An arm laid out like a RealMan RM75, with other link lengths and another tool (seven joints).
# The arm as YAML. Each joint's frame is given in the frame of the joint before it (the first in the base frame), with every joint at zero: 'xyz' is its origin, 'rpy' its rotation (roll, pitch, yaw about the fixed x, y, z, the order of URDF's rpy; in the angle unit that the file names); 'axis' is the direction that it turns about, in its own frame. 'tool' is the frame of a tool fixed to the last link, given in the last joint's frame.
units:
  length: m
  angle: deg
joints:
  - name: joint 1
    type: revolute
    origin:
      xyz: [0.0, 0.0, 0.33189]
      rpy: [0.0, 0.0, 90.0]
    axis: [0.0, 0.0, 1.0]
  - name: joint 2
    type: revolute
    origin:
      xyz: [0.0, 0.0, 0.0]
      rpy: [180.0, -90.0, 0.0]
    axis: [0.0, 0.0, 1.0]
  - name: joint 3
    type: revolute
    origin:
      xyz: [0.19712, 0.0, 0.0]
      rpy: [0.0, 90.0, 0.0]
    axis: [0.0, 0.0, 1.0]
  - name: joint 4
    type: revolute
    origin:
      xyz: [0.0, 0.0, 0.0]
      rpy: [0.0, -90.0, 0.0]
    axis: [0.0, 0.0, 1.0]
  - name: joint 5
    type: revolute
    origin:
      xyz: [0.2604, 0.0, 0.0]
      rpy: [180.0, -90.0, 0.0]
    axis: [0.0, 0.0, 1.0]
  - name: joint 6
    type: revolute
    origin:
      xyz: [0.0, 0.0, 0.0]
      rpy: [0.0, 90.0, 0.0]
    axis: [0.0, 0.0, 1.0]
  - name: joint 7
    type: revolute
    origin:
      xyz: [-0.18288, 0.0, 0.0]
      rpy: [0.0, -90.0, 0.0]
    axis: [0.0, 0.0, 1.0]
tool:
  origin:
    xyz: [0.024, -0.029, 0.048]
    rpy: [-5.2, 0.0, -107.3]
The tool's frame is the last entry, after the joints.
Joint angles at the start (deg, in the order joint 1, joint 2, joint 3, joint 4, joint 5, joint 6, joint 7):
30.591 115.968 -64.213 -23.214 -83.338 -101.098 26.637
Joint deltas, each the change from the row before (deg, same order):
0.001 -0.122 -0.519 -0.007 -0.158 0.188 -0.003
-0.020 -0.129 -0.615 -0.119 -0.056 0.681 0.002
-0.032 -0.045 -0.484 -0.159 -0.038 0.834 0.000
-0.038 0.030 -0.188 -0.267 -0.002 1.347 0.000
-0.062 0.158 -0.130 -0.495 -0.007 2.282 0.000
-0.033 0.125 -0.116 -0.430 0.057 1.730 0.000
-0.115 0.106 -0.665 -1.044 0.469 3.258 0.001
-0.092 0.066 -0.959 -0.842 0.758 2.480 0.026
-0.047 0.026 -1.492 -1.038 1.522 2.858 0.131
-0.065 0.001 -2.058 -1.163 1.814 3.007 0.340
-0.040 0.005 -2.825 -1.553 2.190 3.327 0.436
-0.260 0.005 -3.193 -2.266 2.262 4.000 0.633
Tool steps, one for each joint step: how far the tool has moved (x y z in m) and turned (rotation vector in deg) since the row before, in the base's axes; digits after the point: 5 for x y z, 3 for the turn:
0.00157 -0.00112 -0.00137 -0.332 -0.577 0.159
0.00229 0.00064 -0.00181 -0.027 -0.863 -0.058
0.00208 0.00142 -0.00194 0.151 -0.815 -0.185
0.00238 0.00417 -0.00183 0.700 -0.908 -0.543
0.00339 0.00749 -0.00283 1.308 -1.360 -0.963
0.00224 0.00596 -0.00178 1.049 -0.985 -0.681
0.00383 0.01155 -0.00221 2.047 -1.885 -1.041
0.00187 0.00840 -0.00169 1.460 -1.294 -0.676
-0.00003 0.01030 -0.00114 1.734 -1.110 -0.735
-0.00099 0.00957 -0.00186 1.471 -1.095 -0.732
-0.00347 0.00952 -0.00291 1.363 -1.160 -0.411
-0.00464 0.01096 -0.00262 1.702 -1.355 -0.446

